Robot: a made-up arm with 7 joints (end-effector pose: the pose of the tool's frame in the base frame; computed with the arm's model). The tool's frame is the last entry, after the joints.
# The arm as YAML. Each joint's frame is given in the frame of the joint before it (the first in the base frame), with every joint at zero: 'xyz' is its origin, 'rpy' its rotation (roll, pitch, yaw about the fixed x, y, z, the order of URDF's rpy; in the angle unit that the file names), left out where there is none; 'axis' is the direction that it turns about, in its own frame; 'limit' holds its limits. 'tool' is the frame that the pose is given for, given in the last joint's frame.
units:
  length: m
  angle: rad
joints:
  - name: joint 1
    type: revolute
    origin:
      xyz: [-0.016, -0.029, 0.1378]
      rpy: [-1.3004, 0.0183, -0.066]
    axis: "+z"
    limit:
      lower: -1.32
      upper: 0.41
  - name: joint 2
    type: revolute
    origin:
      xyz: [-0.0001, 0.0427, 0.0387]
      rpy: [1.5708, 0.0, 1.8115]
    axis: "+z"
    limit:
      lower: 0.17
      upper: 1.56
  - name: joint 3
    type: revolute
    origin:
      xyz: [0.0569, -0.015, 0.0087]
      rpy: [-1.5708, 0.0, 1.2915]
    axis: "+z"
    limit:
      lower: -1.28
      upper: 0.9
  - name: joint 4
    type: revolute
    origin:
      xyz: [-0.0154, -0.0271, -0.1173]
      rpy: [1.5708, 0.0, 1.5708]
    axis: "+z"
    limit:
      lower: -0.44
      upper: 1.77
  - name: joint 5
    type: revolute
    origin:
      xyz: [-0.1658, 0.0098, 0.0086]
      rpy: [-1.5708, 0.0, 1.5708]
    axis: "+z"
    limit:
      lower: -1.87
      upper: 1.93
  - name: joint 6
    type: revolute
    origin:
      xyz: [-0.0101, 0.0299, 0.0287]
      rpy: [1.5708, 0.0, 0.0]
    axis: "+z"
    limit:
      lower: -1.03
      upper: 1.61
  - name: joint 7
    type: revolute
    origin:
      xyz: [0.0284, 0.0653, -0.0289]
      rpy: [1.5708, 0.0, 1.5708]
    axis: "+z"
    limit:
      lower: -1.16
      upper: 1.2
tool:
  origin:
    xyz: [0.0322, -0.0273, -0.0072]
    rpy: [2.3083, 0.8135, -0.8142]
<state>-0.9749 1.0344 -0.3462 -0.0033 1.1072 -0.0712 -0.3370</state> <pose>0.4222 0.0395 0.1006 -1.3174 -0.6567 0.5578</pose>
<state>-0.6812 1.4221 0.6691 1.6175 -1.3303 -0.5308 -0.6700</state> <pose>0.1766 0.4293 0.1908 2.4310 0.2583 0.1446</pose>
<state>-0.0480 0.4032 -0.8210 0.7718 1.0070 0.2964 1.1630</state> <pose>0.0447 0.0259 -0.3558 -1.6518 -0.3519 0.9112</pose>
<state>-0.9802 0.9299 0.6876 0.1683 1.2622 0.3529 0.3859</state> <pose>0.3069 0.2928 0.2919 -1.9685 -2.2851 0.1071</pose>
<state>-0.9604 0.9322 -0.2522 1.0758 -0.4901 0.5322 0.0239</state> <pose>0.4255 0.1847 -0.0532 1.7177 0.5291 -1.9229</pose>
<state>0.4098 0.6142 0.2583 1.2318 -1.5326 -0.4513 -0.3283</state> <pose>-0.0550 0.3340 -0.2111 1.4471 0.8632 -0.9209</pose>
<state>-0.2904 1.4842 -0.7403 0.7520 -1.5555 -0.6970 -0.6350</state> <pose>0.2663 0.2406 -0.0596 2.4918 -0.4304 -1.8018</pose>
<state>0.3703 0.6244 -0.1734 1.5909 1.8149 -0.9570 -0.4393</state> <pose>-0.3071 0.2094 -0.1203 0.8108 1.5695 1.8625</pose>
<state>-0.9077 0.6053 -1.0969 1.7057 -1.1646 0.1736 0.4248</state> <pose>0.3221 0.1821 -0.2252 1.5100 1.2145 -1.9180</pose>
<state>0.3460 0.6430 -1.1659 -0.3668 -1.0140 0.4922 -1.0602</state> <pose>-0.0676 -0.1708 -0.0408 -0.5868 -2.0830 -1.3079</pose>
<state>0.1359 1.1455 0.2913 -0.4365 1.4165 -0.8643 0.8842</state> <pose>0.2255 0.1112 -0.0508 -1.4253 0.1929 -0.2865</pose>
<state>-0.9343 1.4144 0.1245 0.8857 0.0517 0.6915 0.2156</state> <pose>0.3386 0.3629 0.1544 1.8111 1.6541 -1.2946</pose>
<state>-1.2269 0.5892 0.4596 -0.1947 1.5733 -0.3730 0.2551</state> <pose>0.3363 0.0819 0.3425 -1.8482 -1.3977 -0.5115</pose>
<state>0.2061 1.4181 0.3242 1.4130 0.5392 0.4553 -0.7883</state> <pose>-0.0668 0.4523 -0.0298 -0.0710 1.3010 -2.4749</pose>
